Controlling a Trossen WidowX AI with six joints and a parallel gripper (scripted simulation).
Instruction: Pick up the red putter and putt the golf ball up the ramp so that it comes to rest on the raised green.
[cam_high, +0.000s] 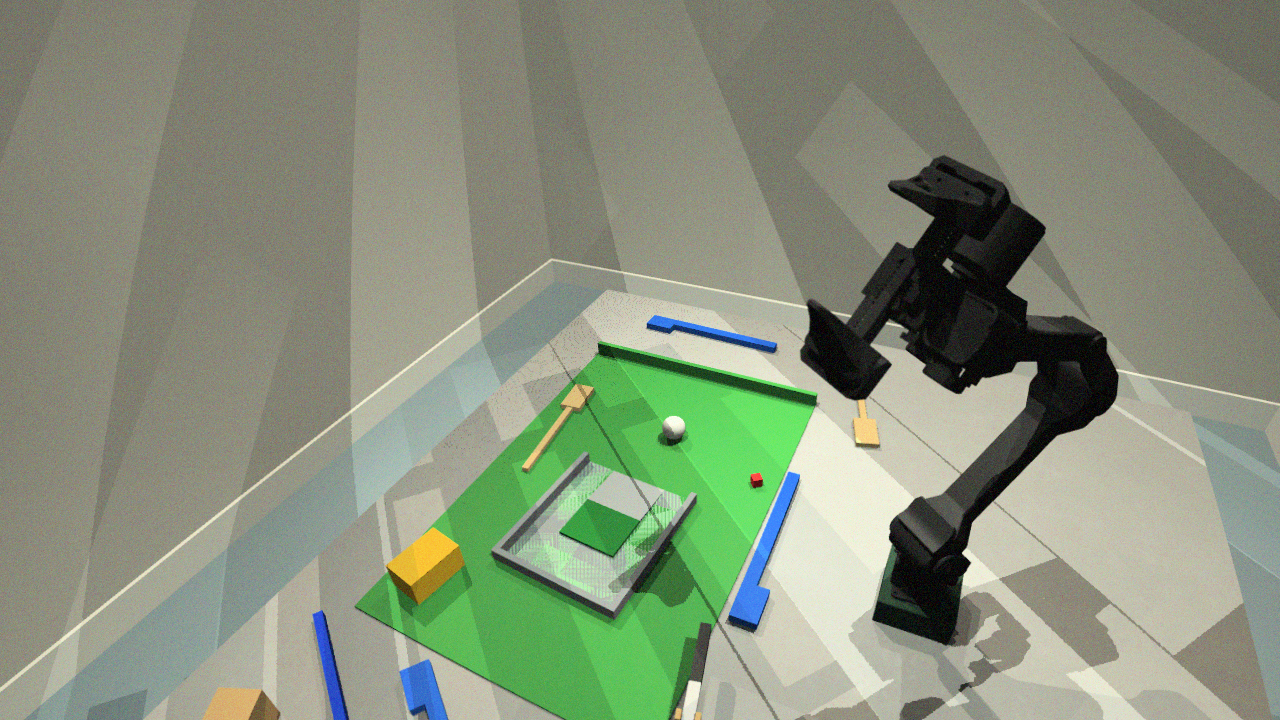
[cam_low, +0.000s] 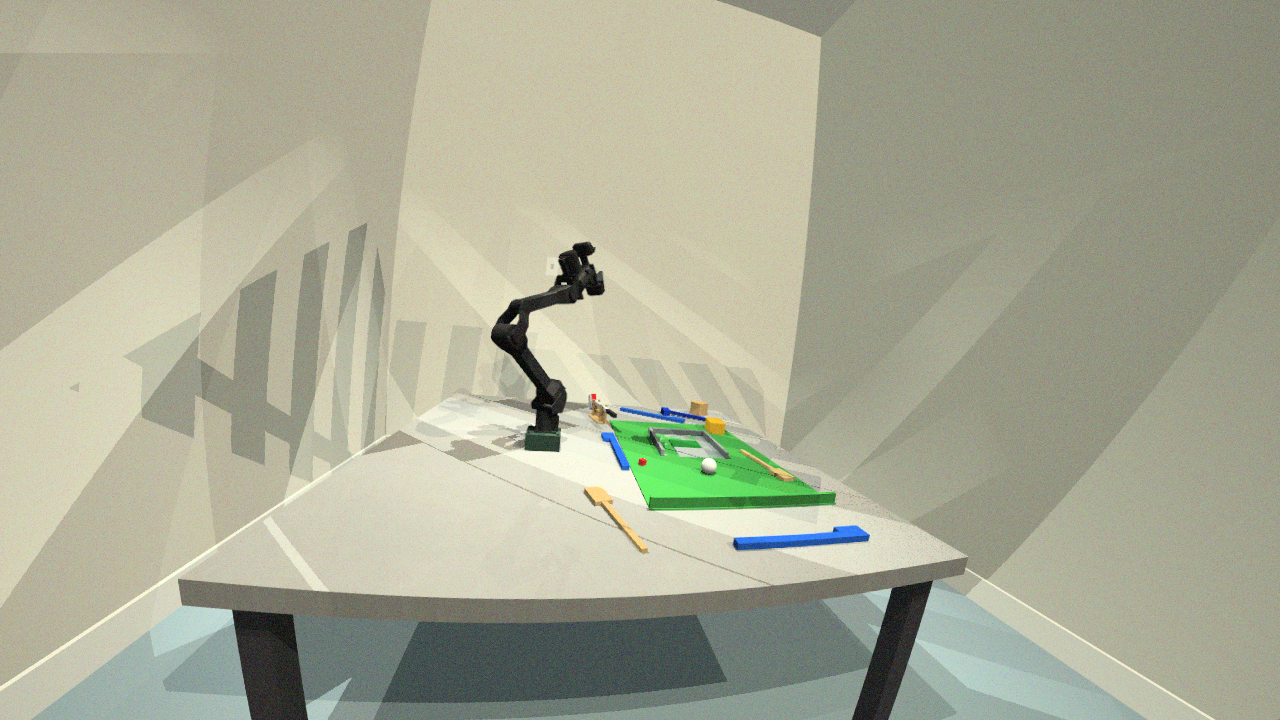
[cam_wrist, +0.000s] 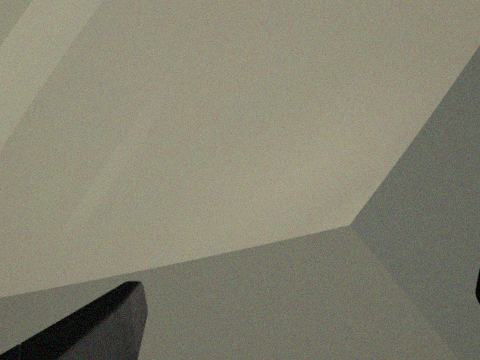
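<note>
My gripper tip is now 150 mm short of the small red cube, 360 mm to the left of it and 600 mm above it. The rest, counted from my gripper tip: grey frame (340 mm ahead, 150 mm to the right, 600 mm below); white golf ball (330 mm ahead, 420 mm to the right, 590 mm below); green mat (360 mm ahead, 250 mm to the right, 610 mm below).
</note>
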